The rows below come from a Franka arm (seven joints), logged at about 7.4 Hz.
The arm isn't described. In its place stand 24 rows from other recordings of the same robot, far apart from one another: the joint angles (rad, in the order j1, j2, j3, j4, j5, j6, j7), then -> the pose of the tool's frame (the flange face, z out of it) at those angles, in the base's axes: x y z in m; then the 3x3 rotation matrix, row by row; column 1 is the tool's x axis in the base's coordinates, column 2 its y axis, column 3 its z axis.
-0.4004, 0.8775, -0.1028, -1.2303, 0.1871, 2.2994, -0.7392 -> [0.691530 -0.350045 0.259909], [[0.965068 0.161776 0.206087], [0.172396 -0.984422 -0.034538], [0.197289 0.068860 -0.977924]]
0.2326, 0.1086, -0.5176, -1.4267, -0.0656, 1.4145, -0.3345 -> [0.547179 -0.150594 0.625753], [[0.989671 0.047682 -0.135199], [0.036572 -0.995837 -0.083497], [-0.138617 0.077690 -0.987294]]
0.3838, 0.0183, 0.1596, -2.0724, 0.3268, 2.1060, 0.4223 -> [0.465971 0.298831 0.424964], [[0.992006 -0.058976 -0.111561], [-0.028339 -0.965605 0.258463], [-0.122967 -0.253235 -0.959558]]
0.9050, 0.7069, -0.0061, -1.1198, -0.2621, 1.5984, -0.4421 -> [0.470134 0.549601 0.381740], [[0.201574 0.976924 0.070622], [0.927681 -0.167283 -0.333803], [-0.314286 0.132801 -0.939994]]
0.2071, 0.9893, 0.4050, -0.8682, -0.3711, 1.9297, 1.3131 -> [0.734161 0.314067 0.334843], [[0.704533 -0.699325 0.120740], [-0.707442 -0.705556 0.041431], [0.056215 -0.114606 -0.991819]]
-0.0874, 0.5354, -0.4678, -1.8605, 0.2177, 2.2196, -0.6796 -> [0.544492 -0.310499 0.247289], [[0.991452 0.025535 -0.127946], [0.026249 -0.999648 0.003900], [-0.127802 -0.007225 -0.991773]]
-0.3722, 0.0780, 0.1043, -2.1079, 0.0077, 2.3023, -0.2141 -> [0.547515 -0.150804 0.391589], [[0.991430 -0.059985 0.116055], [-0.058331 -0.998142 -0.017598], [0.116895 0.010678 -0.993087]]
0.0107, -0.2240, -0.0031, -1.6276, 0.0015, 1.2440, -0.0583 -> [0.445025 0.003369 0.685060], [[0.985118 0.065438 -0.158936], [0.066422 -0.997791 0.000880], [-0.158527 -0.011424 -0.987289]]
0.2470, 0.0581, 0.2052, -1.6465, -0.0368, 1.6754, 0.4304 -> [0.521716 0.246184 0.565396], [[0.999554 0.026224 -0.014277], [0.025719 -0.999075 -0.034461], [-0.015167 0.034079 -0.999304]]
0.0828, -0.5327, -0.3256, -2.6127, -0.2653, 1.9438, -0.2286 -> [0.348615 -0.100964 0.403784], [[0.974847 0.158819 -0.156364], [0.151937 -0.986853 -0.055096], [-0.163058 0.029952 -0.986162]]
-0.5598, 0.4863, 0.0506, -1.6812, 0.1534, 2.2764, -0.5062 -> [0.597035 -0.333573 0.330161], [[0.981046 -0.096260 0.168176], [-0.108512 -0.991953 0.065224], [0.160545 -0.082237 -0.983597]]
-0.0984, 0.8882, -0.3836, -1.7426, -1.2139, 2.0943, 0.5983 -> [0.538285 -0.321227 0.099276], [[0.926078 0.199349 -0.320374], [-0.222503 -0.397226 -0.890339], [-0.304749 0.895808 -0.323507]]
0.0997, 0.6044, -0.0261, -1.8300, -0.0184, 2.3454, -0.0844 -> [0.636057 0.047505 0.193549], [[0.980727 0.175348 -0.086179], [0.172936 -0.984320 -0.034759], [-0.090923 0.019186 -0.995673]]
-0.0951, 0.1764, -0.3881, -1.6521, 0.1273, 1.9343, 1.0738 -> [0.565333 -0.268691 0.522029], [[-0.015393 -0.991248 0.131112], [-0.999862 0.014433 -0.008265], [0.006300 -0.131221 -0.991333]]
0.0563, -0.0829, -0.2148, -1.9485, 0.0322, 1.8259, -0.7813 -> [0.524805 -0.084026 0.510758], [[0.816785 0.575983 -0.033259], [0.576926 -0.814964 0.054679], [0.004389 -0.063849 -0.997950]]
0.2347, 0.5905, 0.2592, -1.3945, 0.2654, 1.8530, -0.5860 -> [0.625786 0.320737 0.368956], [[0.590069 0.763846 -0.261453], [0.801550 -0.515504 0.302940], [0.096619 -0.388323 -0.916444]]
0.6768, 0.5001, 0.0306, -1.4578, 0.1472, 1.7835, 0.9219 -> [0.510106 0.448443 0.382702], [[0.939729 -0.251981 -0.231118], [-0.256535 -0.966476 0.010647], [-0.226053 0.049284 -0.972868]]
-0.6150, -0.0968, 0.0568, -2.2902, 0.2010, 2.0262, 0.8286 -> [0.414362 -0.245089 0.379231], [[0.074676 -0.996400 -0.040139], [-0.969683 -0.081948 0.230216], [-0.232676 0.021731 -0.972311]]
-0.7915, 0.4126, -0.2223, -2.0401, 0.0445, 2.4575, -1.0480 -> [0.319440 -0.507272 0.244624], [[0.998889 0.019604 -0.042843], [0.017678 -0.998836 -0.044877], [-0.043673 0.044070 -0.998073]]
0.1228, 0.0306, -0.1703, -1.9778, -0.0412, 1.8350, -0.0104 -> [0.542366 -0.028505 0.438066], [[0.984605 -0.019697 -0.173683], [-0.026453 -0.998977 -0.036671], [-0.172783 0.040700 -0.984119]]
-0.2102, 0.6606, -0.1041, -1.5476, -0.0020, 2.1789, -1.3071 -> [0.670615 -0.206763 0.262139], [[0.526147 0.849235 -0.044386], [0.847503 -0.527943 -0.054908], [-0.070063 -0.008728 -0.997504]]
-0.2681, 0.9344, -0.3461, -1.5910, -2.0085, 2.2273, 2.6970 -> [0.569663 -0.396182 0.122618], [[0.038274 -0.977020 0.209682], [-0.072442 -0.211997 -0.974582], [0.996638 0.022112 -0.078892]]
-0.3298, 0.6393, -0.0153, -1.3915, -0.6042, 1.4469, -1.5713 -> [0.598558 -0.283830 0.322248], [[0.036529 0.769998 -0.637000], [0.855636 -0.353414 -0.378135], [-0.516287 -0.531227 -0.671748]]
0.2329, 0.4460, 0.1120, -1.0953, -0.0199, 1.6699, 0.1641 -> [0.658842 0.213812 0.582786], [[0.978889 0.169475 0.114256], [0.162324 -0.984301 0.069299], [0.124206 -0.049290 -0.991031]]
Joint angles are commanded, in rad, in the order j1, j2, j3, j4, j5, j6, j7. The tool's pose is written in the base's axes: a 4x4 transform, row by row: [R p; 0 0 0 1], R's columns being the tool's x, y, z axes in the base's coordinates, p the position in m. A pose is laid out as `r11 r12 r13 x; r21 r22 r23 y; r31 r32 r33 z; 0 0 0 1`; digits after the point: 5 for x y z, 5 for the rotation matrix.
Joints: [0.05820, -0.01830, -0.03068, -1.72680, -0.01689, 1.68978, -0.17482]
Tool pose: 0.97897 0.20321 -0.01825 0.55422; 0.20291 -0.97905 -0.01672 0.01351; -0.02127 0.01266 -0.99969 0.57084; 0 0 0 1
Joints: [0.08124, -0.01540, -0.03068, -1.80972, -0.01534, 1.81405, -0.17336]
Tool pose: 0.97407 0.22533 0.02045 0.55981; 0.22562 -0.97412 -0.01340 0.02696; 0.01690 0.01767 -0.99970 0.54032; 0 0 0 1
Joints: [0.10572, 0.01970, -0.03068, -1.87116, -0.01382, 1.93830, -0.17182]
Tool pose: 0.96746 0.24837 0.04834 0.57059; 0.24912 -0.96842 -0.00990 0.04206; 0.04435 0.02162 -0.99878 0.50211; 0 0 0 1
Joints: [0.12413, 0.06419, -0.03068, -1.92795, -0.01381, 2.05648, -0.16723]
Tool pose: 0.96261 0.26288 0.06540 0.57896; 0.26395 -0.96450 -0.00810 0.05381; 0.06095 0.02506 -0.99783 0.46019; 0 0 0 1
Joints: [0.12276, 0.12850, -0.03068, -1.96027, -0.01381, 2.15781, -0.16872]
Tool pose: 0.96189 0.26427 0.07021 0.58946; 0.26552 -0.96406 -0.00898 0.05435; 0.06531 0.02728 -0.99749 0.41674; 0 0 0 1
